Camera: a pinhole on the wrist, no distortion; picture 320 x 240 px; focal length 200.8 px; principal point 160.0 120.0 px. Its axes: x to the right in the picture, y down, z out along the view. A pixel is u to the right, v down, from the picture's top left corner.
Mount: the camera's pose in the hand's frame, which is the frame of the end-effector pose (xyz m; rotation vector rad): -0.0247 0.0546 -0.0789 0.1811 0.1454 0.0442
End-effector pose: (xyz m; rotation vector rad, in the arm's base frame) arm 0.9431 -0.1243 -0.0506 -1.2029 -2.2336 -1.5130
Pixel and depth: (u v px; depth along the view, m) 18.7 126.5 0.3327
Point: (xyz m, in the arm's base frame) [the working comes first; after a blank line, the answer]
In the camera's frame: -0.2341 0.0108 0.3327

1.1499 0.0040 -0.2995
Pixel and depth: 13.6 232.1 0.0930
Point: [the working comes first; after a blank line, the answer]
In the camera's frame: -0.0678 0.0519 0.0930

1.0637 -0.1265 -0.0498
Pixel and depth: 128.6 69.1 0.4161
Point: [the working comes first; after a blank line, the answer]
In the camera's frame: -0.0651 -0.1055 0.4161

0.9559 0.1108 -0.2973
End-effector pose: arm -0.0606 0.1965 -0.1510 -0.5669 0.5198 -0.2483
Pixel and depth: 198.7 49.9 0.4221
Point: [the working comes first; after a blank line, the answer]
In the camera's frame: 0.0814 -0.1474 0.4221

0.1857 0.1521 0.1024
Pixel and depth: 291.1 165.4 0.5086
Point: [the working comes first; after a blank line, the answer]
In the camera's frame: 0.3321 0.1150 0.5086

0.4714 0.3143 -0.0744
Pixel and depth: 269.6 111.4 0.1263
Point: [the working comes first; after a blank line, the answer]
In the camera's frame: 0.0689 -0.0054 0.1263

0.0122 0.2142 -0.1694
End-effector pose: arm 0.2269 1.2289 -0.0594 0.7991 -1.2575 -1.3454
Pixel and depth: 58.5 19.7 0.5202
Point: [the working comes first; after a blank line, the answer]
In the camera's frame: -0.2629 -0.2598 0.5202

-0.2060 1.4780 -0.3013
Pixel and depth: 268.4 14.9 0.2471
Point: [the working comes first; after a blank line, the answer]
In the camera's frame: 0.1334 -0.1293 0.2471

0.0574 1.1003 -0.1097
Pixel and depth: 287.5 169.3 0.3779
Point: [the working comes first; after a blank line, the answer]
In the camera's frame: 0.2400 0.0928 0.3779

-0.0599 1.0504 0.1383
